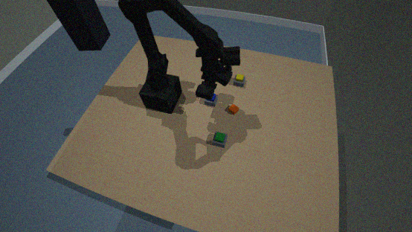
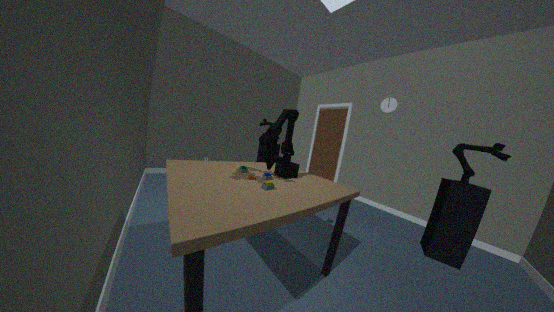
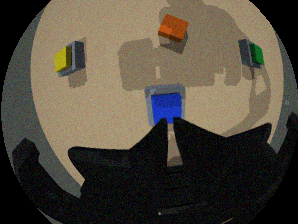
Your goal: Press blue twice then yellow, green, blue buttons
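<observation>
Right now the blue button is 30 mm below my gripper tip. Also, from my gripper tip: small orange block: 100 mm ahead, 40 mm to the right, 50 mm below; green button: 50 mm ahead, 190 mm to the right, 30 mm below; yellow button: 120 mm ahead, 120 mm to the left, 30 mm below.
</observation>
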